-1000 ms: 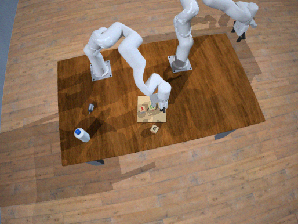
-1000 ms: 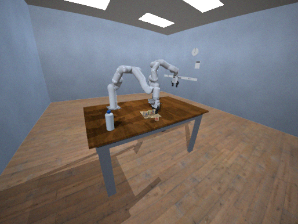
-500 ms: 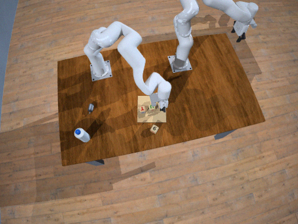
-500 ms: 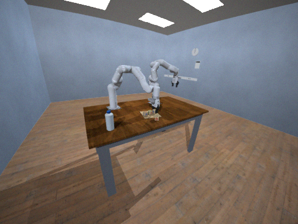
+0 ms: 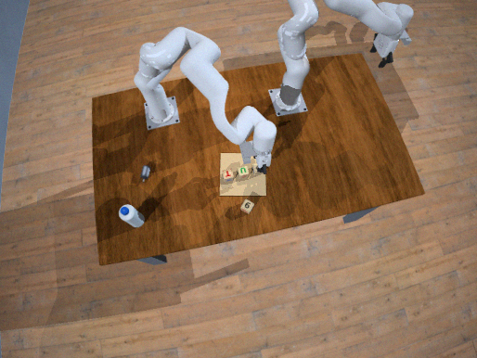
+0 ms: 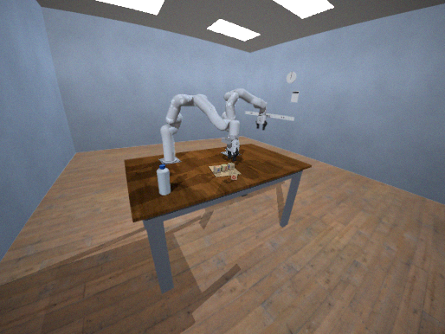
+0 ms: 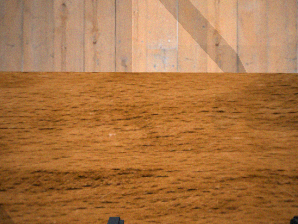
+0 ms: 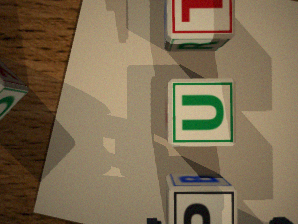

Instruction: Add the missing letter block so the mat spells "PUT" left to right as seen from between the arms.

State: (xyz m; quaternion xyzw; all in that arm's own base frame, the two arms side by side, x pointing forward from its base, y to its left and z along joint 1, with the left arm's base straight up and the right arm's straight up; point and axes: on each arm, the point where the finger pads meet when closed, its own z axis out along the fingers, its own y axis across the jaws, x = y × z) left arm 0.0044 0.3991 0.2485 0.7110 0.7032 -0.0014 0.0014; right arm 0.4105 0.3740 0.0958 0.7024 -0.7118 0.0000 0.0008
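Observation:
Right now the P block is 7 cm below my right hand. From my right hand the other things lie so: pale mat 1 cm ahead, 7 cm to the right, 9 cm below; U block 1 cm ahead, 7 cm to the right, 7 cm below; T block 1 cm ahead, 13 cm to the right, 7 cm below.

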